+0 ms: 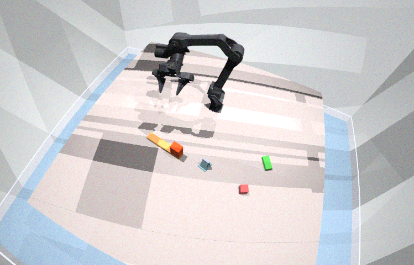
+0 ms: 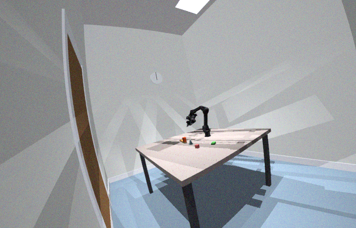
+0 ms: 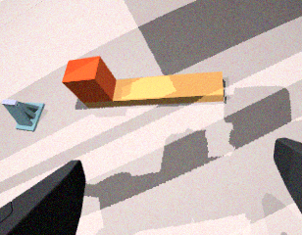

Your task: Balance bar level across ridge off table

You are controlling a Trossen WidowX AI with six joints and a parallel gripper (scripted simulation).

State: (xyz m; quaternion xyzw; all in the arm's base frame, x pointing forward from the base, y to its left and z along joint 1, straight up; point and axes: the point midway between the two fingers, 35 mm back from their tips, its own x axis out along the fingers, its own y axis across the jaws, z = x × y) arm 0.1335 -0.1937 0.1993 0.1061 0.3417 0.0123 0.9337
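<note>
The teal ridge is 240 mm to the left of my gripper tip, 170 mm ahead of it and 150 mm below it. From my gripper tip the other things lie so: red cube 430 mm to the left, 230 mm ahead, 160 mm below; green block 510 mm to the left, 170 mm below, 70 mm ahead.
</note>
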